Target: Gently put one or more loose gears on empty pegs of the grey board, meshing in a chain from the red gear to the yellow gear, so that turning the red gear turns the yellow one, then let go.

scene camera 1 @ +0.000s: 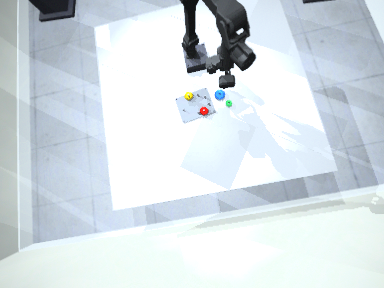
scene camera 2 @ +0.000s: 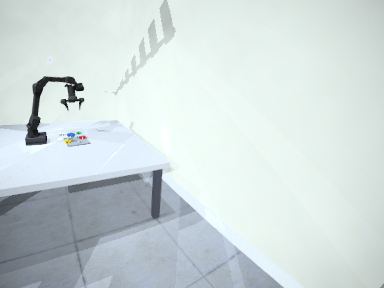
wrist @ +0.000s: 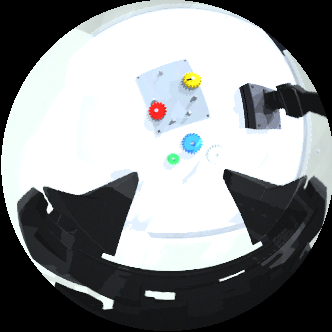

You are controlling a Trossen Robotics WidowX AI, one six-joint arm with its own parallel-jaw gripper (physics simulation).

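Pixels of known places: gripper, fingertip midpoint: (scene camera 2: 74, 110) (wrist: 181, 174); arm's base, link origin: (scene camera 1: 191, 53) (scene camera 2: 33, 136) (wrist: 270, 100).
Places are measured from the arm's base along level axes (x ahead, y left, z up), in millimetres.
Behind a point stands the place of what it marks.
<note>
The grey board (scene camera 1: 192, 114) @(x 375, y -14, z -48 mm) (wrist: 172, 95) @(x 313, y 15, z -48 mm) lies on the table and bears several bare pegs. The red gear (scene camera 1: 204, 111) @(x 367, y 60, z -31 mm) (scene camera 2: 82, 137) (wrist: 157, 111) @(x 357, y 62, z -30 mm) and the yellow gear (scene camera 1: 189, 96) @(x 263, y -26, z -33 mm) (scene camera 2: 68, 141) @(x 260, y -56, z -35 mm) (wrist: 191, 80) @(x 256, y -25, z -31 mm) sit on it, apart from each other. Loose beside the board lie a blue gear (scene camera 1: 220, 94) @(x 257, y 166, z -53 mm) (scene camera 2: 71, 135) @(x 267, y 128, z -44 mm) (wrist: 192, 143) @(x 260, y 166, z -46 mm), a small green gear (scene camera 1: 229, 103) @(x 332, y 213, z -39 mm) (scene camera 2: 79, 133) @(x 330, y 198, z -48 mm) (wrist: 173, 159) @(x 322, y 218, z -55 mm) and a white gear (scene camera 2: 62, 134) @(x 188, y 174, z -46 mm) (wrist: 214, 154) @(x 188, y 197, z -39 mm), pale against the table. My gripper (scene camera 2: 74, 108) @(x 297, y 151, z 167 mm) (wrist: 181, 174) @(x 297, y 151, z 167 mm) is open and empty, high above the table; in the scene camera 1 view it hides the white gear.
The arm's base (scene camera 1: 195, 59) @(x 44, y 24, z 1 mm) (scene camera 2: 36, 138) @(x 31, y -43, z -6 mm) (wrist: 264, 107) @(x 35, y 33, z 2 mm) stands on the white table (scene camera 1: 145, 170) @(x 704, y -317, z -56 mm) (scene camera 2: 115, 167) @(x 567, y -523, z -56 mm), near the board's yellow-gear side. A wall (scene camera 2: 280, 125) rises beyond the table's side. Shadows fall across the table.
</note>
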